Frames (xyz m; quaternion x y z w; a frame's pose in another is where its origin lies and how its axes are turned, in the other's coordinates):
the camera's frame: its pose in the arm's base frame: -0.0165 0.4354 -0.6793 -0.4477 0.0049 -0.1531 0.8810
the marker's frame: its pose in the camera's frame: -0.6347 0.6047 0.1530 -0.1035 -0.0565 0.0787 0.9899
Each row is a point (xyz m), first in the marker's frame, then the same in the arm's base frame.
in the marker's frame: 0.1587 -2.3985 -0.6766
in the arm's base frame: -0.5402 -0.5380 0.7660
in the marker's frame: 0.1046 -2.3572 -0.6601
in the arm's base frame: -0.5891 -0.5008 0.7324
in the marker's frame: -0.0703 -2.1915 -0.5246
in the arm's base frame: -0.7386 -0.2929 0.6284
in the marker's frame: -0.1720 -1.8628 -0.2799
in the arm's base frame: -0.7933 0.0728 0.4246
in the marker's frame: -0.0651 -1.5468 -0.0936
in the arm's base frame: -0.6460 0.3592 0.2190
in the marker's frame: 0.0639 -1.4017 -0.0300
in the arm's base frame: -0.5005 0.4627 0.1197
